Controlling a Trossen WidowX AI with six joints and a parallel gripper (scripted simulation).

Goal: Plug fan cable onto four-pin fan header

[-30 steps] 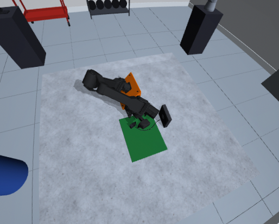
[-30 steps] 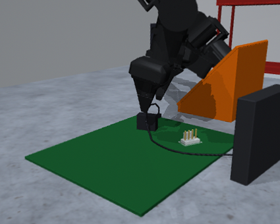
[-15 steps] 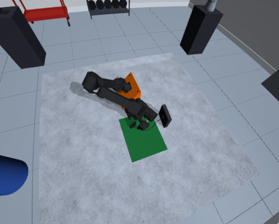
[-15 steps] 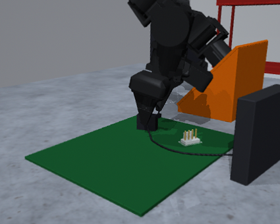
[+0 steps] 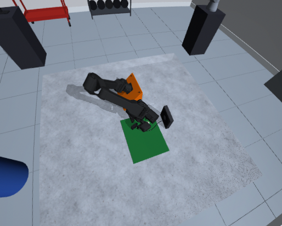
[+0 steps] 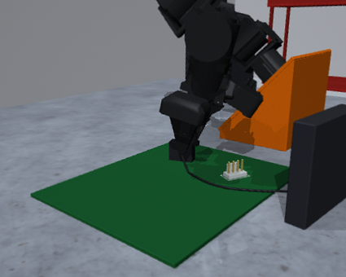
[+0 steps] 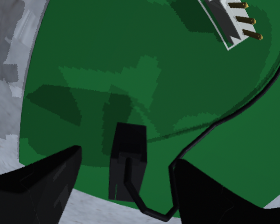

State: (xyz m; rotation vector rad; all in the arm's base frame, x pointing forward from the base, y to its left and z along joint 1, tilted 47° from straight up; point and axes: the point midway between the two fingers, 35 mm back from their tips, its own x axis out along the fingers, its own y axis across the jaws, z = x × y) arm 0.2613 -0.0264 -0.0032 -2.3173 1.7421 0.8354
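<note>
Right now the green board is 7 cm ahead of my gripper tip, 4 cm to the left of it and 4 cm below it. Round my gripper tip: black fan (21 cm to the left, 3 cm above, 1 cm ahead); then white four-pin fan header (9 cm to the left, 2 cm below); then black fan plug (1 cm to the right).
</note>
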